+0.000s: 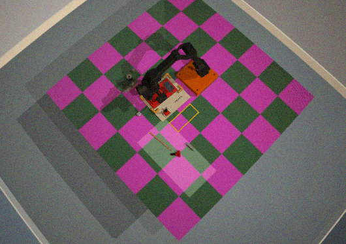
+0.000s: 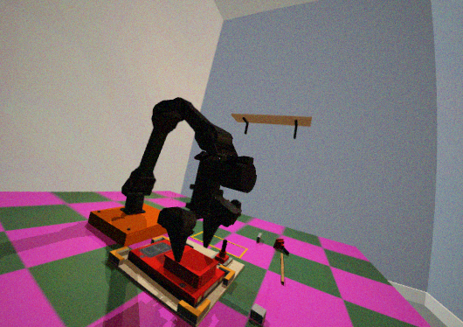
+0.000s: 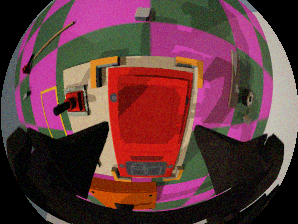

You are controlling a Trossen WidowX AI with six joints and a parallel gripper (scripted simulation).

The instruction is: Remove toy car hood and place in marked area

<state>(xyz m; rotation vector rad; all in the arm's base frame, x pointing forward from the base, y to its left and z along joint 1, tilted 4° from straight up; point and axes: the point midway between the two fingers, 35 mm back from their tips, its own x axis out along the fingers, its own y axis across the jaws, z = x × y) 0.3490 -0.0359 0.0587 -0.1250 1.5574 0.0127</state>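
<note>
Now: gripper tip 2 cm above the red hood. The rest, counted from my gripper tip: wooden stick: 26 cm to the left, 14 cm ahead, 6 cm below; grey bar: 16 cm to the right, 9 cm ahead, 6 cm below.
</note>
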